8 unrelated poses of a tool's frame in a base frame.
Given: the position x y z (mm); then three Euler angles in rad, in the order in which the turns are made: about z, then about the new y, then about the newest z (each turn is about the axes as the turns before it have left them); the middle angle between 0 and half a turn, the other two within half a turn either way.
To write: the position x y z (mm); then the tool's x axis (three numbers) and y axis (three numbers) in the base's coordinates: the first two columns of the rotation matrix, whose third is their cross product. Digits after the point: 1 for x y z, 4 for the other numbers.
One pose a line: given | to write
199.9, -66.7, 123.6, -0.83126, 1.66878, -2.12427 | 199.9, -66.7, 123.6, -0.5938, -0.6113, 0.5231, -0.4444, -0.2928, -0.8466
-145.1, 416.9, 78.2, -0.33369, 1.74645, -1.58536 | -145.1, 416.9, 78.2, -0.3251, -0.9456, 0.0143, -0.1699, 0.0435, -0.9845
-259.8, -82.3, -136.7, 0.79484, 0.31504, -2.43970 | -259.8, -82.3, -136.7, -0.0477, -0.9704, 0.2366, 0.9750, -0.0967, -0.2001
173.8, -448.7, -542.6, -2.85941, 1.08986, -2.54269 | 173.8, -448.7, -542.6, 0.2100, 0.6478, 0.7323, -0.4805, 0.7207, -0.4998
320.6, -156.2, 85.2, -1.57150, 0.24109, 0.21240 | 320.6, -156.2, 85.2, 0.2101, -0.9494, -0.2334, 0.9777, 0.2040, 0.0503
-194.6, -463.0, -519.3, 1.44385, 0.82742, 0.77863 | -194.6, -463.0, -519.3, -0.6357, 0.5668, -0.5241, -0.7663, -0.3814, 0.5170
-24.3, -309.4, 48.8, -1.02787, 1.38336, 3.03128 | -24.3, -309.4, 48.8, -0.0014, 0.2155, 0.9765, -0.8616, -0.4959, 0.1082
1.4, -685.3, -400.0, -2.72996, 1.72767, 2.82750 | 1.4, -685.3, -400.0, -0.0126, -0.3426, 0.9394, -0.4248, 0.8523, 0.3052
